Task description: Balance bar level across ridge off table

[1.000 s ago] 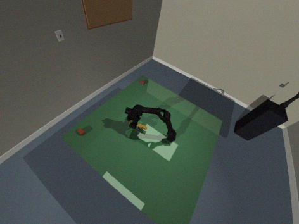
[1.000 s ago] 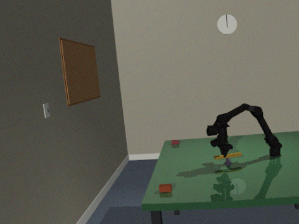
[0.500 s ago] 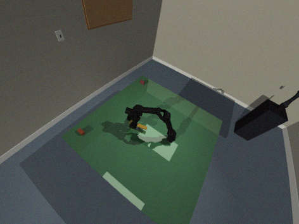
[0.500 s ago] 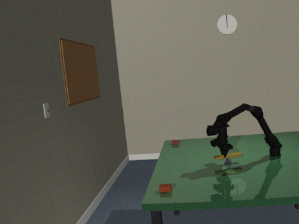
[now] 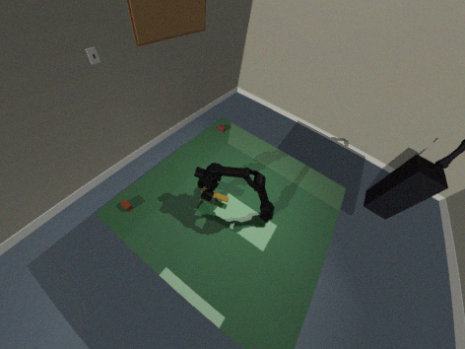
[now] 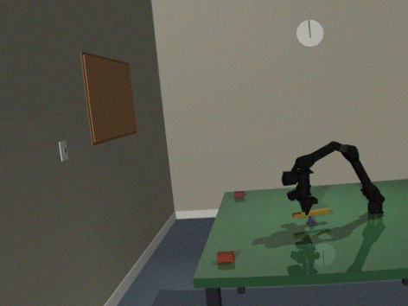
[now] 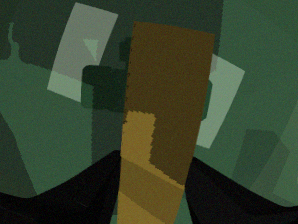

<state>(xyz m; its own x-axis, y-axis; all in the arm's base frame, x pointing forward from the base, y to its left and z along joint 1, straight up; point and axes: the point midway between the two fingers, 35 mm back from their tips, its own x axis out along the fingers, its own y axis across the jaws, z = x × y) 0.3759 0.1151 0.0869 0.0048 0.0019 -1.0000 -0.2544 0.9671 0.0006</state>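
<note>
Now: the yellow bar 30 mm behind my gripper tip and 10 mm to the right of it.
</note>
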